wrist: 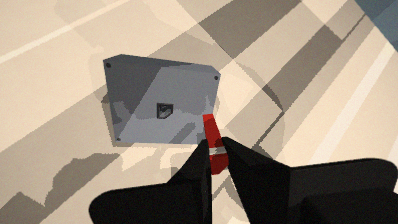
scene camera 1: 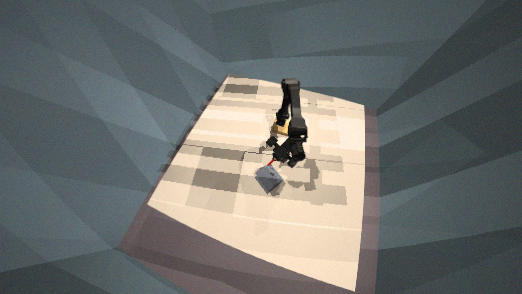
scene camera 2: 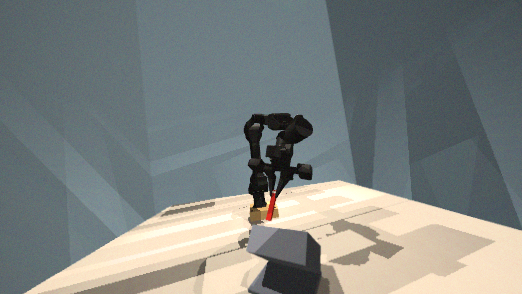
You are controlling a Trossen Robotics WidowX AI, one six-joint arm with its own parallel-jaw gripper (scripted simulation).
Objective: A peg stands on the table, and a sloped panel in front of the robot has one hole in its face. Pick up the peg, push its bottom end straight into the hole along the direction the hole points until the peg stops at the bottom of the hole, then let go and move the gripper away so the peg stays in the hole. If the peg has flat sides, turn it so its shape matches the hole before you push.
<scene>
my gripper: holds a red peg (wrist: 219,161)
</scene>
